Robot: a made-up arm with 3 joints. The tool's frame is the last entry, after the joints.
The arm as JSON. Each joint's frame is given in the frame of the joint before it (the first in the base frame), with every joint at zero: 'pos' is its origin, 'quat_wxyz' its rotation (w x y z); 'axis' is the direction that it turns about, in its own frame. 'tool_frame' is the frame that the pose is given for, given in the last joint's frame.
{
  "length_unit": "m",
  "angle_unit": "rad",
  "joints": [
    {
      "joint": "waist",
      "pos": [
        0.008,
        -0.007,
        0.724
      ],
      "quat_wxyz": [
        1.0,
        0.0,
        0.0,
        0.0
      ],
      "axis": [
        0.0,
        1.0,
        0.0
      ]
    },
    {
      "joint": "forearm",
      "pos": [
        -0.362,
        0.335,
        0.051
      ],
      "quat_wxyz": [
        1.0,
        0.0,
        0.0,
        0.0
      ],
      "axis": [
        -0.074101,
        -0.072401,
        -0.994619
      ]
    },
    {
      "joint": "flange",
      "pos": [
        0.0,
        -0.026,
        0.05
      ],
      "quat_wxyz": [
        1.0,
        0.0,
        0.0,
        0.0
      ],
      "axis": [
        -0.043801,
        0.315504,
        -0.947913
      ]
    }
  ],
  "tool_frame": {
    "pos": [
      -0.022,
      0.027,
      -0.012
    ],
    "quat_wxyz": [
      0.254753,
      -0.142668,
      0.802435,
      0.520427
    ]
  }
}
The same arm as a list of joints. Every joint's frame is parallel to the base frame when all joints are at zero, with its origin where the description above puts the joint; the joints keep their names.
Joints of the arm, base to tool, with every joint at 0 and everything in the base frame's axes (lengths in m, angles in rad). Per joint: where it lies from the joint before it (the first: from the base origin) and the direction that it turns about. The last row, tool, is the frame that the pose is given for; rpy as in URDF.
waist: axis +y xyz 0.008 -0.007 0.724
forearm: axis -0.074101 -0.072401 -0.994619 xyz -0.362 0.335 0.051
flange: axis -0.043801 0.315504 -0.947913 xyz 0 -0.026 0.05
tool: xyz -0.022 0.027 -0.012 rpy 1.9776 0.5912 3.098

